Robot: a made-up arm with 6 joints.
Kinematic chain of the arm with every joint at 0, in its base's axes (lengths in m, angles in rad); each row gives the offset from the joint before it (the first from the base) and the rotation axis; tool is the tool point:
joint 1: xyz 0 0 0.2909 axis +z
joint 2: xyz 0 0 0 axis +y
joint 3: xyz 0 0 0.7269 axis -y
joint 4: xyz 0 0 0 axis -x
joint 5: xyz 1.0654 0 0 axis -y
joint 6: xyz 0 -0.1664 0 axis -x
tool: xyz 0 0 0
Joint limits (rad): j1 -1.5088..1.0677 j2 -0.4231..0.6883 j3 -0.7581..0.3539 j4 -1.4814..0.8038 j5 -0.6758..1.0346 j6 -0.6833..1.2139
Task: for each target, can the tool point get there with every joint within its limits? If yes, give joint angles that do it. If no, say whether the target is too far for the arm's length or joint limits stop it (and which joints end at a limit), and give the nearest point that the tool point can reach.
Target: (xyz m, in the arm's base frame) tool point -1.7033 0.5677 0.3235
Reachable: no: joint limits stop it (at a limit: joint 1, joint 2, joint 3) | nearest point -0.1042 -0.5053 -0.2169 | short by 2.000 m
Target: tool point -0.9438 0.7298 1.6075
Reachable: no: joint limits stop it (at a limit: joint 1, joint 2, joint 3, joint 4) | nearest point 0.2914 0.4987 1.5825 | short by 1.257 m
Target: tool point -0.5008 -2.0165 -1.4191
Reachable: no: too far | nearest point -0.1008 -1.0625 -0.0332 | short by 1.729 m
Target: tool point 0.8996 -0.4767 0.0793
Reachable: yes | joints -0.3348 0.5108 -0.3464 -0.3786 -0.4479 0.2209
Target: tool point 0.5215 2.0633 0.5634
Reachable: no: too far | nearest point 0.8280 1.2650 0.6158 | short by 0.857 m
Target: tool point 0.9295 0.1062 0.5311
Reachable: yes | joints 0.2926 -0.0377 -0.5101 -0.0094 -0.2525 0.5022
